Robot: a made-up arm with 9 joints.
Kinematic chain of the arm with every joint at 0, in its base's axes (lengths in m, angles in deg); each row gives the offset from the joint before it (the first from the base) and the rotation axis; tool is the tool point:
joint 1: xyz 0 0 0.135 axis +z
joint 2: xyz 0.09 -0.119 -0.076 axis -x
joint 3: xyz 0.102 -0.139 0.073 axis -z
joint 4: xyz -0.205 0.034 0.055 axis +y
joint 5: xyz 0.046 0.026 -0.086 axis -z
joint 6: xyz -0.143 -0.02 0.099 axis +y
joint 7: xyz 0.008 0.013 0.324 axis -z
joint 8: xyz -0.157 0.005 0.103 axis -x
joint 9: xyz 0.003 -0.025 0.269 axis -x
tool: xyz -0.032 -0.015 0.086
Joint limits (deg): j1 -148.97..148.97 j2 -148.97..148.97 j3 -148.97..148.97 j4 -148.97..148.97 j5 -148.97..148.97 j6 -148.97..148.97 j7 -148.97..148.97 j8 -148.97..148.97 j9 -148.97..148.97
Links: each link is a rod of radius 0.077 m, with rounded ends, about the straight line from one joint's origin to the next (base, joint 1, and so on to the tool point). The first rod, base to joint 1, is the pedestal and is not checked.
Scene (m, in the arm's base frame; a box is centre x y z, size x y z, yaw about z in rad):
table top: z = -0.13
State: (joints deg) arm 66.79 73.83 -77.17 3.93 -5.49 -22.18 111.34 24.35 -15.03
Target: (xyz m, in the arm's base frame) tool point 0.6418 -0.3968 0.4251
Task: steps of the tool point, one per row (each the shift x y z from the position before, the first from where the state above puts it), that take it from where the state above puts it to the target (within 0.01 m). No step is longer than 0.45 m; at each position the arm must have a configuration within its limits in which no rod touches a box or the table.
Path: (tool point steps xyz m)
1: 0.1105 -0.2925 0.2159
2: 0.2626 -0.2923 0.0621
3: 0.3500 -0.1778 -0.1076
4: 0.3283 0.0014 -0.2399
5: 0.1986 0.1662 -0.2962

